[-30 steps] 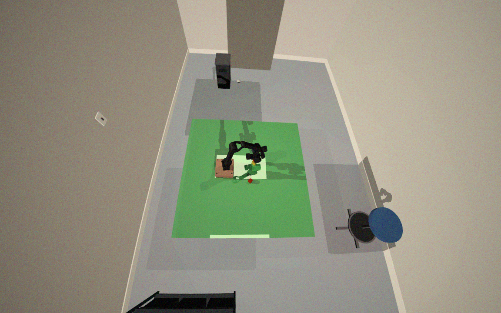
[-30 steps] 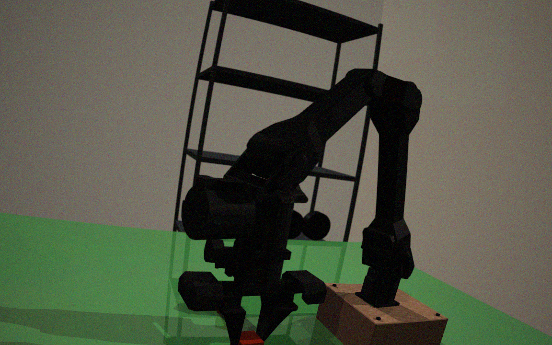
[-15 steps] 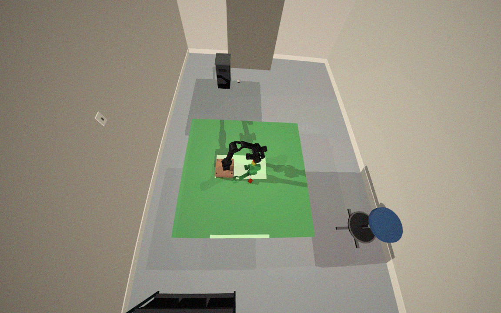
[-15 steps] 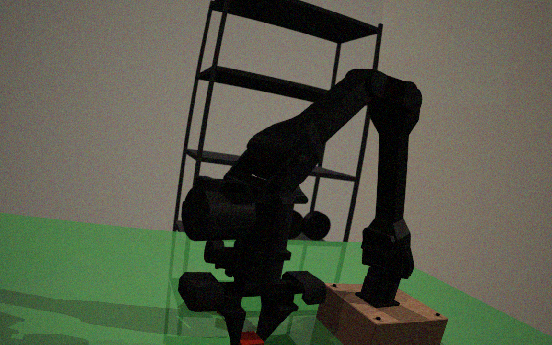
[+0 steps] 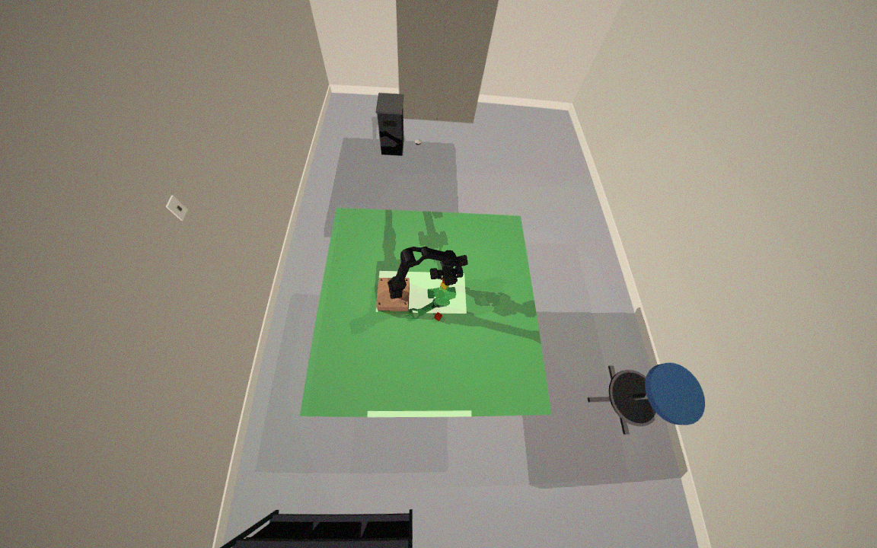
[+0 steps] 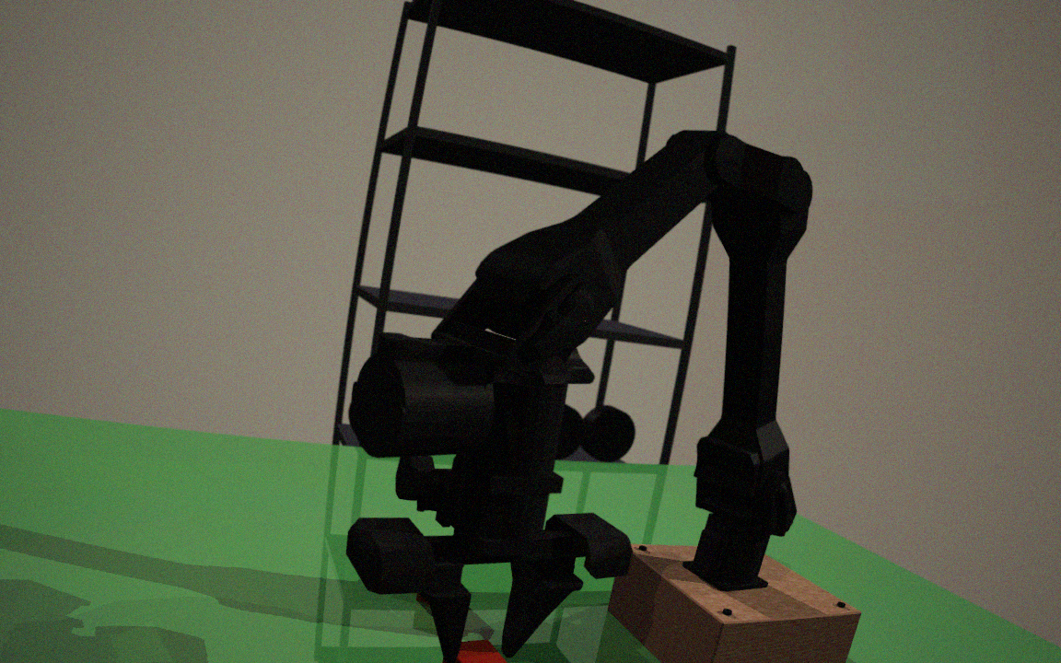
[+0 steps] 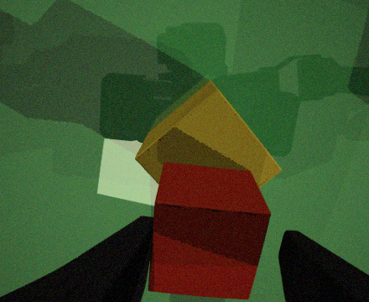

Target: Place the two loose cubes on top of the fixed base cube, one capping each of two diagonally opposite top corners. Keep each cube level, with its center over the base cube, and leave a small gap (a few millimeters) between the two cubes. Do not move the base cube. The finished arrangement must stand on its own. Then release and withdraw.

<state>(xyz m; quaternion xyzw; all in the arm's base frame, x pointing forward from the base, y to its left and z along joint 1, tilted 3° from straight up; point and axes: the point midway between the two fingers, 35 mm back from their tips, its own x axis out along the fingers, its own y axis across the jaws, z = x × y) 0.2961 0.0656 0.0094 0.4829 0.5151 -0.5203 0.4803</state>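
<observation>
Right now my gripper tip is 1 cm to the left of the yellow cube and 5 cm above it.
</observation>
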